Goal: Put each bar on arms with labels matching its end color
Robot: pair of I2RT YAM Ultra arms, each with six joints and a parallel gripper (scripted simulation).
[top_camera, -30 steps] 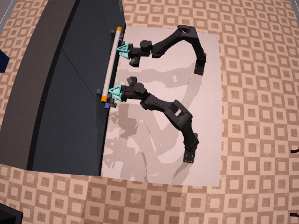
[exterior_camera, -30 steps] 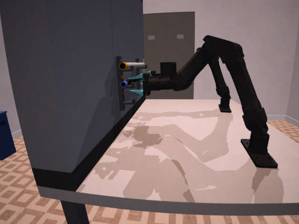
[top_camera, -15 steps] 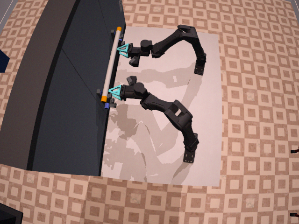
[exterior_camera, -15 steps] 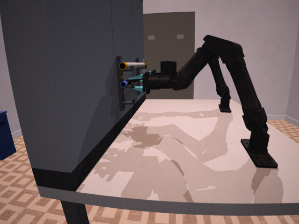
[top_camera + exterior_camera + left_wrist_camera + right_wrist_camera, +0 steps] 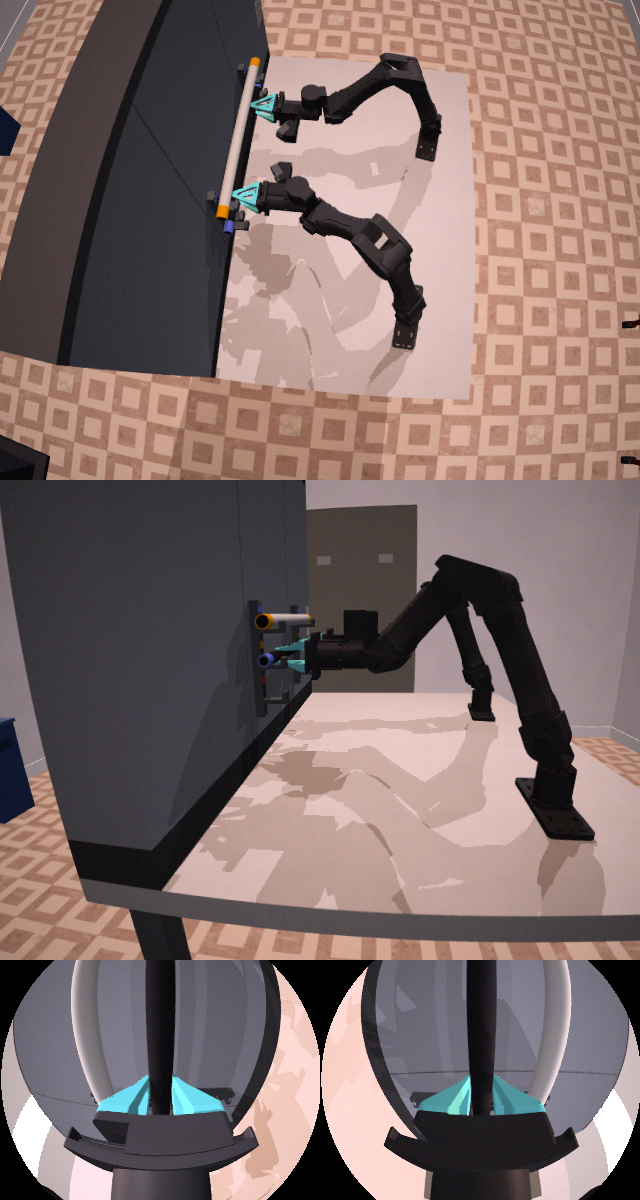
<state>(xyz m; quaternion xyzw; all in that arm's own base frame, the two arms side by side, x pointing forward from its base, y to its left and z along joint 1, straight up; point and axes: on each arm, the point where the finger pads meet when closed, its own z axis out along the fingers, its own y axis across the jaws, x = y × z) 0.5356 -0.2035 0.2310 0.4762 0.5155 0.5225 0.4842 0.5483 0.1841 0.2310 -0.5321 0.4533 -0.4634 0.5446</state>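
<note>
My right gripper is now 1 cm past the pale metal bar, 13 cm to the right of it and 8 cm below it. From my right hand the other things lie so: dark metal bar: 1 cm behind, 15 cm to the left; then tall grey wall panel: 9 cm ahead, 20 cm to the left, 19 cm above.
Right now the dark metal bar is 2 cm ahead of my left hand and 15 cm to the right of it. Round my left hand: pale metal bar: 2 cm ahead, 16 cm to the right, 8 cm above; then tall grey wall panel: 11 cm ahead, 10 cm to the right, 19 cm above.
</note>
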